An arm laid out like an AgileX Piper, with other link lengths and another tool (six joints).
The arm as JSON. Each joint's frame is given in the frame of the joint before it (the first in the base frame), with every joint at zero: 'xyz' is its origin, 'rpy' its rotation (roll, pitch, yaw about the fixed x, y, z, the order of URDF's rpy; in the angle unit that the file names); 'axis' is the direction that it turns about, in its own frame. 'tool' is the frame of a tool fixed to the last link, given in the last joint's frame.
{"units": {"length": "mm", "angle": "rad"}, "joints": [
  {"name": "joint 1", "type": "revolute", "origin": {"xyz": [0.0, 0.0, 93.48], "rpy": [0.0, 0.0, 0.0]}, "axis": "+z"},
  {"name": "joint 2", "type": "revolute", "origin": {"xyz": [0.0, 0.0, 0.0], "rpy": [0.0, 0.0, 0.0]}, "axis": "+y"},
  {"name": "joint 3", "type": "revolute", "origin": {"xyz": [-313.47, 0.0, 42.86], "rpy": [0.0, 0.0, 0.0]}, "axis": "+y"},
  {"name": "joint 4", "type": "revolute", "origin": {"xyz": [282.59, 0.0, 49.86], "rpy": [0.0, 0.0, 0.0]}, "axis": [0.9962, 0.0, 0.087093]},
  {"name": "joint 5", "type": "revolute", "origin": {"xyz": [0.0, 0.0, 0.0], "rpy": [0.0, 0.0, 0.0]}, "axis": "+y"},
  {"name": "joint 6", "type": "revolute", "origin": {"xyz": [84.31, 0.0, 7.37], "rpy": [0.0, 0.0, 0.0]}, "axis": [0.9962, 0.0, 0.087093]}
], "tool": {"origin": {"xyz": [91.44, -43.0, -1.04], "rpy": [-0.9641, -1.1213, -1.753]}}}
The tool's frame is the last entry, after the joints.
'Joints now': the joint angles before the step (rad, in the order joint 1, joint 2, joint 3, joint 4, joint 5, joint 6). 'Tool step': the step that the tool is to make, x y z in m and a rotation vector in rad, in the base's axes. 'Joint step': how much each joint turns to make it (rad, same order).
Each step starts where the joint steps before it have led.
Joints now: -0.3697 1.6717 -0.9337 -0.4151 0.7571 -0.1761
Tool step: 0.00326 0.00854 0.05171 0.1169 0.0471 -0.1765
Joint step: 0.0000 -0.0030 -0.2363 0.1743 0.3412 -0.0053
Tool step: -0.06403 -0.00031 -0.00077 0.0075 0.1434 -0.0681
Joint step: -0.0514 -0.0907 0.1264 -0.0407 0.1052 0.0093
